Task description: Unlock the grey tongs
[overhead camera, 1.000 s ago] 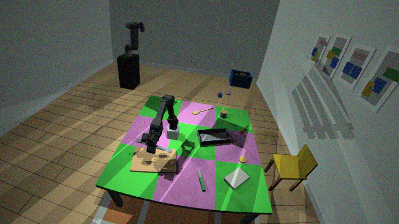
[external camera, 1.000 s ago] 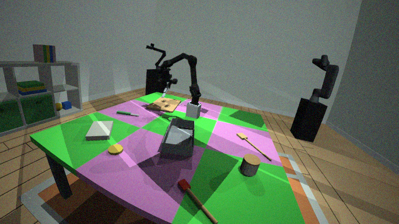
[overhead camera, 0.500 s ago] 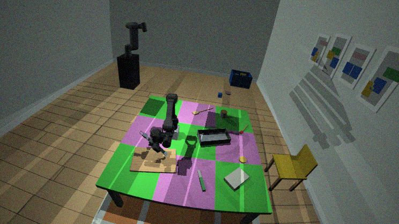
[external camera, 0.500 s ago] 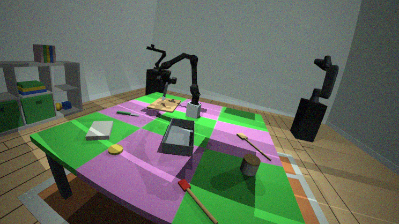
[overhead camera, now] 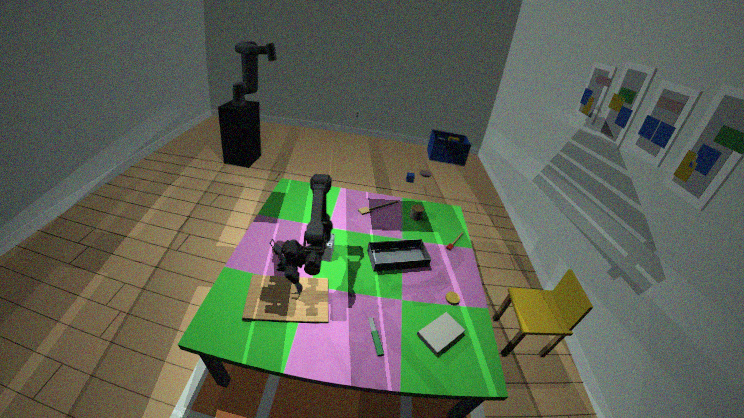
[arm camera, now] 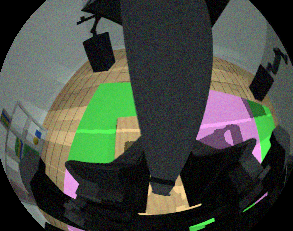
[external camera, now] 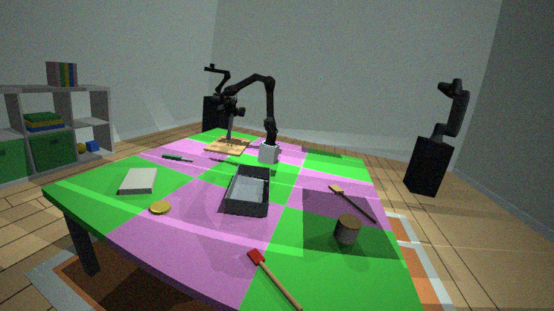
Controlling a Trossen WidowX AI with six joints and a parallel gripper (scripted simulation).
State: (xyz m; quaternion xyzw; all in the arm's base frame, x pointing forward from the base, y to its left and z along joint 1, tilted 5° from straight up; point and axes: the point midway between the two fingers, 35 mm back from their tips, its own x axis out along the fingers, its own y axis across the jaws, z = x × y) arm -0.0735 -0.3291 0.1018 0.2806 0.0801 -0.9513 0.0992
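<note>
The wooden board lies 3 cm ahead of my gripper tip, 1 cm to the left of it and 20 cm below it. The rest, counted from my gripper tip: lidded canister 60 cm ahead, 80 cm to the left, 17 cm below; then dark roasting tin 50 cm ahead, 39 cm to the left, 18 cm below; then yellow disc 78 cm ahead, 18 cm to the left, 20 cm below.
</note>
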